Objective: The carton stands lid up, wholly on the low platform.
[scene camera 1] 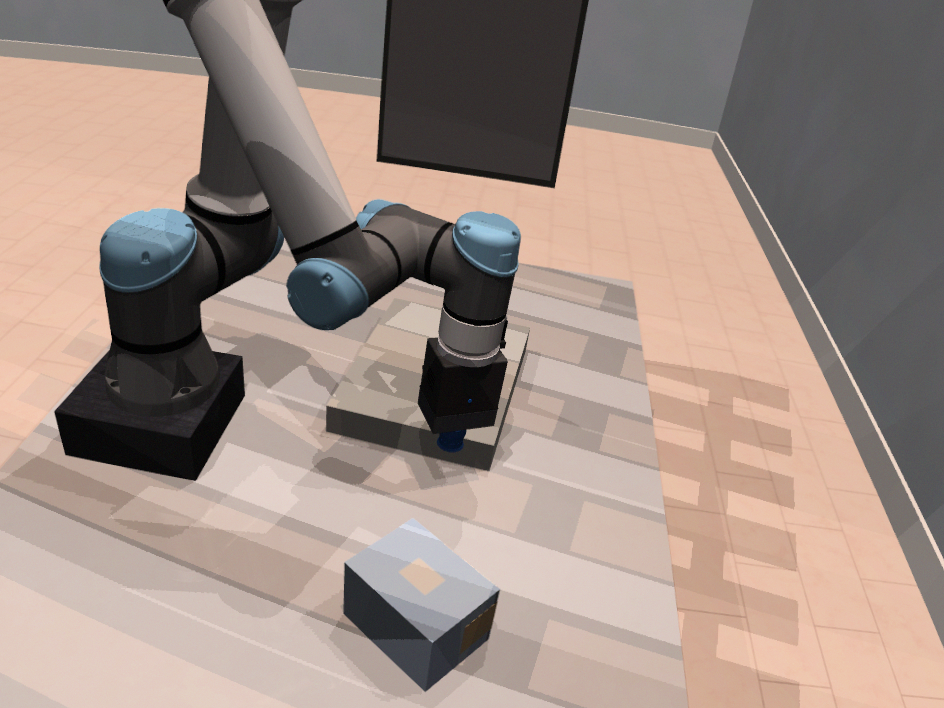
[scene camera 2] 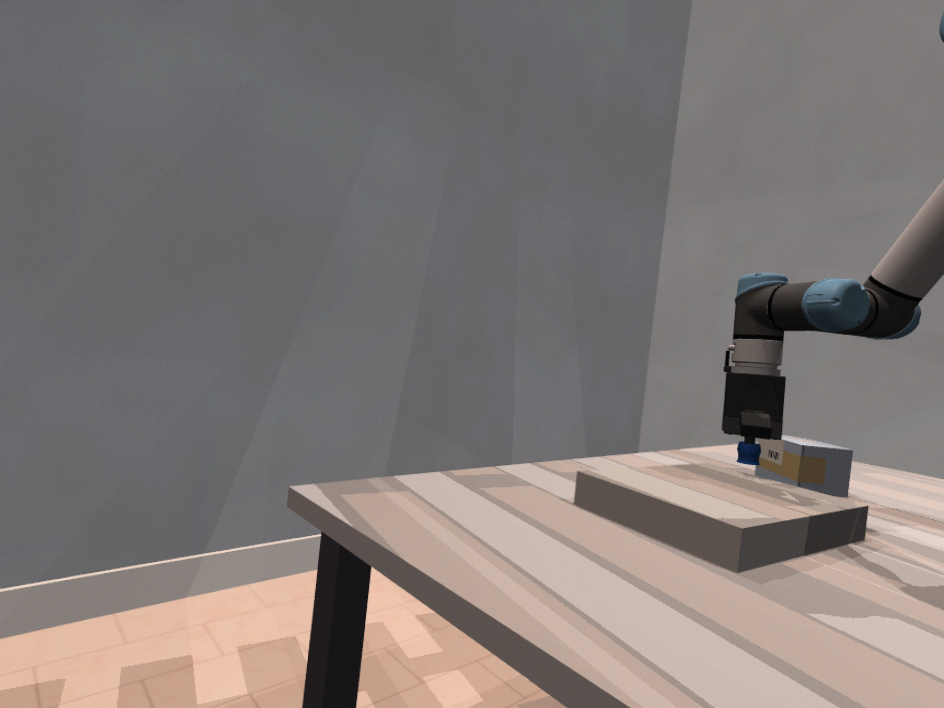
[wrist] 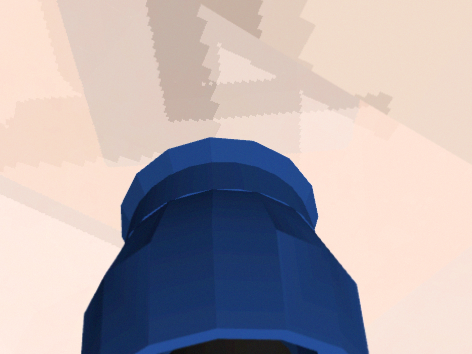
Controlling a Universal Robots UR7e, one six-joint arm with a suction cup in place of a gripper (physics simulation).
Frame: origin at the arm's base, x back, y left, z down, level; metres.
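Seen in the pictures: hand, tool point: [scene camera 1: 450, 443] [scene camera 2: 748, 462] [wrist: 220, 227]; arm's base, link origin: [scene camera 1: 163, 382].
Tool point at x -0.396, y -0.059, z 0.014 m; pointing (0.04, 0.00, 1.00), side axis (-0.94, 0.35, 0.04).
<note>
Offsets run from my tool point to a thing's top centre. Level surfaces: height alone.
The carton @[dx +0.031, dy -0.247, dz -0.029 m] [scene camera 1: 385, 571] [scene camera 2: 829, 466] is a blue-grey box standing on the table, apart from the low platform. Its upper face bears a small tan square; a tan band and a white label show on its sides in scene camera 2. I cannot tell which face is the lid. The low platform @[dx +0.019, dy +0.200, dz +0.013 m] [scene camera 1: 366, 403] [scene camera 2: 663, 519] is a flat grey-beige slab with nothing standing on it. My gripper, a blue suction cup [scene camera 1: 450, 446] [scene camera 2: 748, 459] [wrist: 216, 150], points down in the air near the platform's carton-side edge. Its cup is bare and touches no carton. The carton does not show in the wrist view.
The arm's black base block [scene camera 1: 129, 438] stands on the table @[dz +0.061 m] [scene camera 1: 610, 609] [scene camera 2: 488, 533], left of the platform in scene camera 1. A dark framed panel [scene camera 1: 476, 91] shows behind the arm. The table's right edge lies beyond the platform and carton.
</note>
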